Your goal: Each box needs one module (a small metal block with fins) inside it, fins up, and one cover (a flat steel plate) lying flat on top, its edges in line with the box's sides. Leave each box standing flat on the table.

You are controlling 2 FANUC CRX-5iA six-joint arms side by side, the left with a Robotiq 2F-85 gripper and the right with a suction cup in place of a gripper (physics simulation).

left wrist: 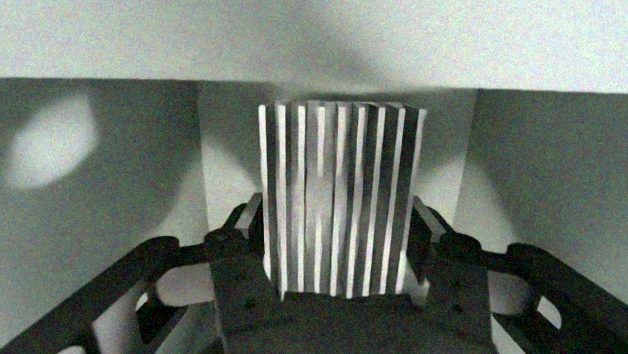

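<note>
A pale box (150, 40) fills the left wrist view, seen from very close, with its far rim across the top and its inner walls below and at both sides. My left gripper (337, 220) is shut on a metal module (341, 150), with one finger at each side of it. The module's long parallel fins face the camera. It is held within the box's opening, between the side walls and near the far wall. Whether its underside touches the box floor is hidden. My right suction cup and the covers do not show.
The box's left inner wall (125, 210) and right inner wall (550, 190) stand close outside the gripper's linkages. Patches of light and shadow lie on these walls. The picture is grainy and dim.
</note>
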